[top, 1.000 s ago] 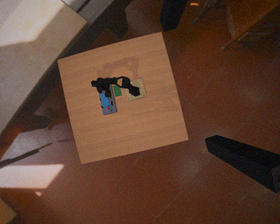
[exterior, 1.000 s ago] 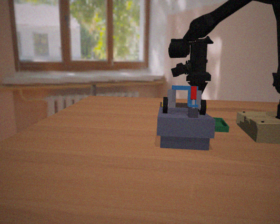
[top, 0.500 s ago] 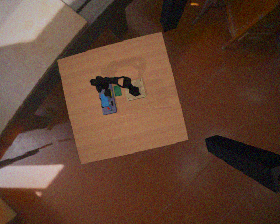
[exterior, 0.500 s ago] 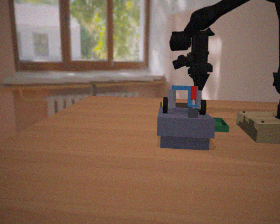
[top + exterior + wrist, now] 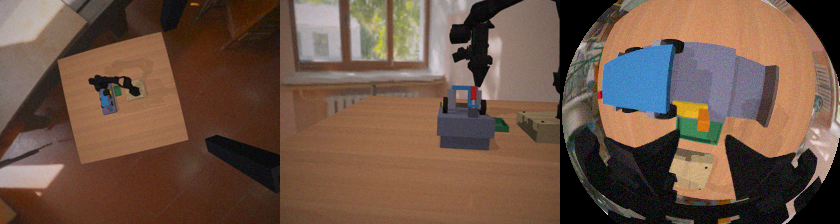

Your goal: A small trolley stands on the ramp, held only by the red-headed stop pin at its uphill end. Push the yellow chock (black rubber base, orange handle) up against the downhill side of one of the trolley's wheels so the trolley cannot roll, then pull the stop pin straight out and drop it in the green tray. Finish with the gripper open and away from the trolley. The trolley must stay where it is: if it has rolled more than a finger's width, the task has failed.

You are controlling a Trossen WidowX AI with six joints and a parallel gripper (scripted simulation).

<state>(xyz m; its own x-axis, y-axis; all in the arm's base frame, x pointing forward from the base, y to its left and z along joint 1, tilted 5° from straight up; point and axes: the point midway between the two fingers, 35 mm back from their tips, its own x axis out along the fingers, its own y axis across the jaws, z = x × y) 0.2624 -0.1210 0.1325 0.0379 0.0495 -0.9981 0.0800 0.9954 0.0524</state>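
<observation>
The red-headed stop pin is 5 cm ahead of my gripper tip, 21 cm to the left of it and 1 cm below it. Round my gripper tip: yellow chock: 1 cm ahead, 3 cm to the left, 6 cm below; then trolley: 7 cm ahead, 11 cm to the left, 3 cm below.
</observation>
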